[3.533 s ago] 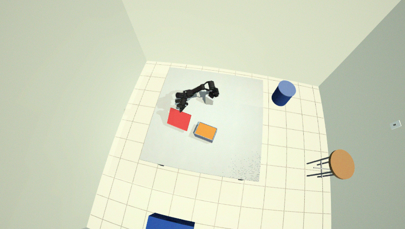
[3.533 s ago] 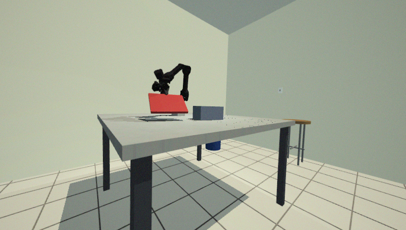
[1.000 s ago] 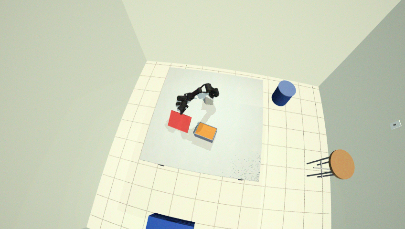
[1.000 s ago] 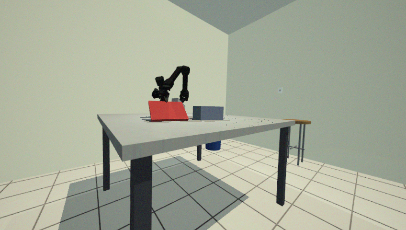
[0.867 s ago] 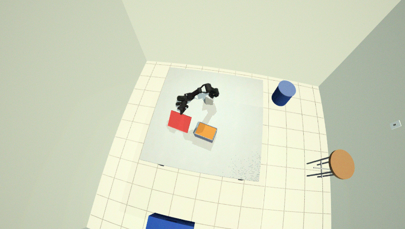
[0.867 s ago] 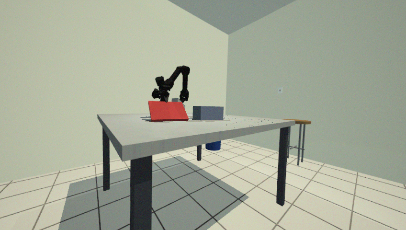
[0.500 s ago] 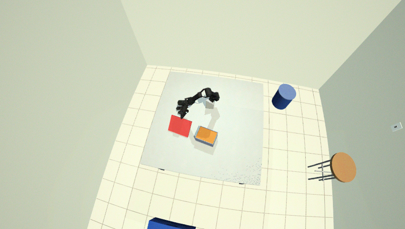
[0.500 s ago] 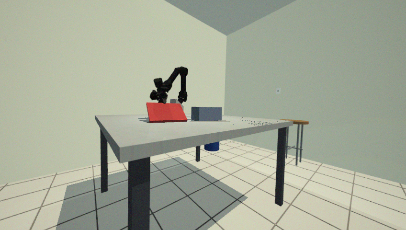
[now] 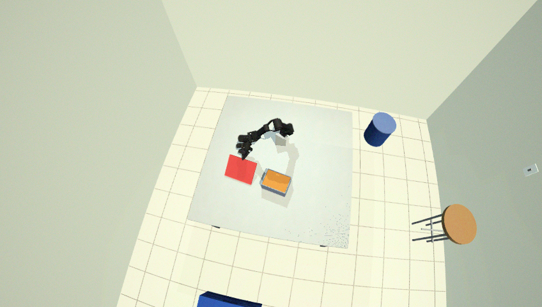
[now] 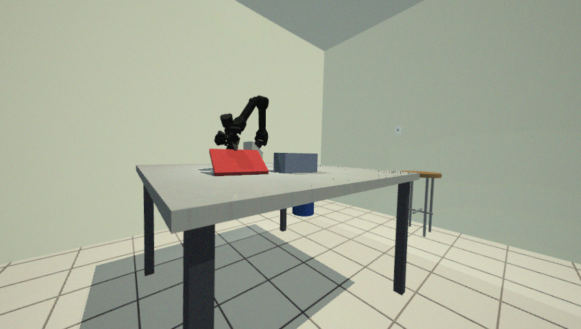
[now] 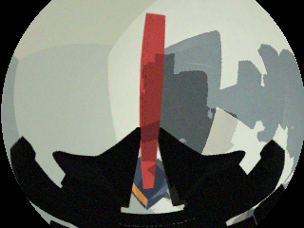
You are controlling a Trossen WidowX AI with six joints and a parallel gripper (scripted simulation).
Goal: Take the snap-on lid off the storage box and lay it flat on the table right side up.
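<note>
My gripper tip is now 7 cm short of the red lid, 1 cm to the left of it and 4 cm above it. Also, from my gripper tip: grey-blue storage box: 11 cm ahead, 31 cm to the left, 5 cm below.
</note>
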